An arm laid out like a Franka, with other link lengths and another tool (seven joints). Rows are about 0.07 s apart.
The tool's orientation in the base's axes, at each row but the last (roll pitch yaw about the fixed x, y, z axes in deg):
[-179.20, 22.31, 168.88]
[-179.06, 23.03, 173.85]
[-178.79, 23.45, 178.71]
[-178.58, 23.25, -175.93]
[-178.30, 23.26, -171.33]
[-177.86, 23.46, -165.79]
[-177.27, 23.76, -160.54]
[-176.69, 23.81, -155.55]
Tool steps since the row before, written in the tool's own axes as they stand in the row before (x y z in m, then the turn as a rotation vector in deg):
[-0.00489, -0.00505, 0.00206, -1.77, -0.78, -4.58]
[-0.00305, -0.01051, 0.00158, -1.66, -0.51, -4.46]
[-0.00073, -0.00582, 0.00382, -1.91, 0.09, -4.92]
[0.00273, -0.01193, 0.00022, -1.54, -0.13, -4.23]
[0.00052, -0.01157, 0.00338, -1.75, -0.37, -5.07]
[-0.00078, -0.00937, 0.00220, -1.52, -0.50, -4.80]
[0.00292, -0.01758, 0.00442, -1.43, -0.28, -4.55]
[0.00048, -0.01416, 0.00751, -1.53, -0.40, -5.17]
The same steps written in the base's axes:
[0.00420, -0.00600, 0.00002, -0.24, -0.68, 4.92]
[0.00221, -0.01083, -0.00010, -0.27, -0.41, 4.76]
[0.00201, -0.00595, -0.00310, -0.20, 0.20, 5.27]
[-0.00168, -0.01208, -0.00101, -0.25, -0.04, 4.50]
[0.00247, -0.01142, -0.00299, -0.36, -0.28, 5.36]
[0.00373, -0.00880, -0.00139, -0.43, -0.44, 5.02]
[0.00476, -0.01717, -0.00445, -0.48, -0.24, 4.75]
[0.00809, -0.01233, -0.00631, -0.59, -0.38, 5.36]

